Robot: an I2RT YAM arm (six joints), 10 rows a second.
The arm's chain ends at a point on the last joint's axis. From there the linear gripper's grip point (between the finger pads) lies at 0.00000 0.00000 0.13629 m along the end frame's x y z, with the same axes.
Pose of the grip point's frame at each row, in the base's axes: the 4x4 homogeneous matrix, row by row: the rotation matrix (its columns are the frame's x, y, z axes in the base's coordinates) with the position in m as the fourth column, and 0 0 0 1 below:
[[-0.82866, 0.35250, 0.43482, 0.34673], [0.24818, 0.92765, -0.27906, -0.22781], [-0.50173, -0.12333, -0.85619, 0.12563], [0, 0, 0, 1]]
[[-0.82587, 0.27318, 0.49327, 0.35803], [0.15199, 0.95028, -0.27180, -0.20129], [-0.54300, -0.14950, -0.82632, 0.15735], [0, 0, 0, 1]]
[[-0.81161, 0.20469, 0.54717, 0.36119], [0.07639, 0.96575, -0.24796, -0.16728], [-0.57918, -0.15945, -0.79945, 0.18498], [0, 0, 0, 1]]
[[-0.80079, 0.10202, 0.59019, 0.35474], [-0.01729, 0.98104, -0.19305, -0.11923], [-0.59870, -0.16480, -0.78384, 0.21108], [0, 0, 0, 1]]
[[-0.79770, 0.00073, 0.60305, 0.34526], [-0.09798, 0.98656, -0.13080, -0.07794], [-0.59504, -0.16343, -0.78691, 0.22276], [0, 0, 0, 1]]
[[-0.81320, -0.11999, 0.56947, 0.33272], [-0.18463, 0.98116, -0.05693, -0.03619], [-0.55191, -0.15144, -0.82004, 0.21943], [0, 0, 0, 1]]
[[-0.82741, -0.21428, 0.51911, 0.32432], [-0.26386, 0.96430, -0.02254, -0.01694], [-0.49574, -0.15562, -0.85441, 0.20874], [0, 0, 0, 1]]
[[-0.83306, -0.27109, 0.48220, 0.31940], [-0.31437, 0.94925, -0.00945, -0.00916], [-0.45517, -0.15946, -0.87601, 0.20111], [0, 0, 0, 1]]
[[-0.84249, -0.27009, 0.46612, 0.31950], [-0.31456, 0.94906, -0.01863, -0.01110], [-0.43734, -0.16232, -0.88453, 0.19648], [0, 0, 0, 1]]
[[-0.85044, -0.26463, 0.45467, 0.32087], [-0.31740, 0.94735, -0.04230, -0.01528], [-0.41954, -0.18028, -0.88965, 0.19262], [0, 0, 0, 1]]
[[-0.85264, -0.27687, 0.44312, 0.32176], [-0.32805, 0.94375, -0.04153, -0.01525], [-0.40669, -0.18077, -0.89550, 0.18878], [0, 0, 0, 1]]
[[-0.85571, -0.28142, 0.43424, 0.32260], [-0.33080, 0.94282, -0.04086, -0.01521], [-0.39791, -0.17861, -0.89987, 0.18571], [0, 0, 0, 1]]
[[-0.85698, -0.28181, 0.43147, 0.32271], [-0.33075, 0.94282, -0.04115, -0.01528], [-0.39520, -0.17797, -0.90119, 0.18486], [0, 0, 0, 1]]
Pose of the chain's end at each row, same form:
[[-0.82866, 0.35250, 0.43482, 0.28747], [0.24818, 0.92765, -0.27906, -0.18978], [-0.50173, -0.12333, -0.85619, 0.24232], [0, 0, 0, 1]]
[[-0.82587, 0.27318, 0.49327, 0.29080], [0.15199, 0.95028, -0.27180, -0.16425], [-0.54300, -0.14950, -0.82632, 0.26997], [0, 0, 0, 1]]
[[-0.81161, 0.20469, 0.54717, 0.28662], [0.07639, 0.96575, -0.24796, -0.13349], [-0.57918, -0.15945, -0.79945, 0.29394], [0, 0, 0, 1]]
[[-0.80079, 0.10202, 0.59019, 0.27430], [-0.01729, 0.98104, -0.19305, -0.09292], [-0.59870, -0.16480, -0.78384, 0.31791], [0, 0, 0, 1]]
[[-0.79770, 0.00073, 0.60305, 0.26307], [-0.09798, 0.98656, -0.13080, -0.06011], [-0.59504, -0.16343, -0.78691, 0.33001], [0, 0, 0, 1]]
[[-0.81320, -0.11999, 0.56947, 0.25511], [-0.18463, 0.98116, -0.05693, -0.02843], [-0.55191, -0.15144, -0.82004, 0.33119], [0, 0, 0, 1]]
[[-0.82741, -0.21428, 0.51911, 0.25357], [-0.26386, 0.96430, -0.02254, -0.01387], [-0.49574, -0.15562, -0.85441, 0.32519], [0, 0, 0, 1]]
[[-0.83306, -0.27109, 0.48220, 0.25368], [-0.31437, 0.94925, -0.00945, -0.00787], [-0.45517, -0.15946, -0.87601, 0.32050], [0, 0, 0, 1]]
[[-0.84249, -0.27009, 0.46612, 0.25597], [-0.31456, 0.94906, -0.01863, -0.00856], [-0.43734, -0.16232, -0.88453, 0.31703], [0, 0, 0, 1]]
[[-0.85044, -0.26463, 0.45467, 0.25890], [-0.31740, 0.94735, -0.04230, -0.00951], [-0.41954, -0.18028, -0.88965, 0.31387], [0, 0, 0, 1]]
[[-0.85264, -0.27687, 0.44312, 0.26137], [-0.32805, 0.94375, -0.04153, -0.00959], [-0.40669, -0.18077, -0.89550, 0.31083], [0, 0, 0, 1]]
[[-0.85571, -0.28142, 0.43424, 0.26342], [-0.33080, 0.94282, -0.04086, -0.00964], [-0.39791, -0.17861, -0.89987, 0.30835], [0, 0, 0, 1]]
[[-0.85698, -0.28181, 0.43147, 0.26390], [-0.33075, 0.94282, -0.04115, -0.00967], [-0.39520, -0.17797, -0.90119, 0.30768], [0, 0, 0, 1]]

